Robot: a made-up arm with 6 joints.
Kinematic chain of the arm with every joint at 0, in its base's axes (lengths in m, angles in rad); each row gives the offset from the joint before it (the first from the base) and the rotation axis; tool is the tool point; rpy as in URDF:
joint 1: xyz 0 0 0.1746 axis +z
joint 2: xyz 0 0 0 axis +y
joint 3: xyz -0.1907 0 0.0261 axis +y
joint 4: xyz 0.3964 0 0.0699 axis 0.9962 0 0.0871
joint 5: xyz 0 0 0 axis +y
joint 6: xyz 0.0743 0 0.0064 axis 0.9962 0 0.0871
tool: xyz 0 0 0 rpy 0 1.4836 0
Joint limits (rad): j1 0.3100..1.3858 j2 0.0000..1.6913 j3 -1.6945..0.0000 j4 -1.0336..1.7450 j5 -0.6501..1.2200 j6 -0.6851..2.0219
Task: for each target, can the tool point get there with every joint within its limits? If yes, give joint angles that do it. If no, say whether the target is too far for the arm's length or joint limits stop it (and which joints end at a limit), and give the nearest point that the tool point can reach.
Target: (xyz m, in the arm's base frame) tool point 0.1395 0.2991 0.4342
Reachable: yes | joints 1.1805 0.7268 -0.8672 -0.5102 0.4312 -0.0687
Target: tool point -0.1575 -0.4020 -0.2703
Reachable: no: joint limits stop it (at a limit: joint 1, joint 2, joint 3) | nearest point 0.0357 -0.0379 -0.0733 | short by 0.457 m
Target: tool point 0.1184 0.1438 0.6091
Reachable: yes | joints 0.7878 0.4654 -1.0185 -0.7111 -0.3702 0.3356
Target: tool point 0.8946 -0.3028 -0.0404
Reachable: no: too far | nearest point 0.4433 0.0948 0.1337 | short by 0.626 m
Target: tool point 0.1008 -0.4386 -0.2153
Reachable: no: joint limits stop it (at a limit: joint 1, joint 2, joint 3, joint 4) | nearest point 0.0508 -0.0461 -0.0680 | short by 0.422 m
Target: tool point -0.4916 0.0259 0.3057
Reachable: no: joint limits stop it (at a limit: joint 1, joint 2, joint 3, joint 4, joint 5) | nearest point -0.3317 -0.0338 0.6079 | short by 0.347 m
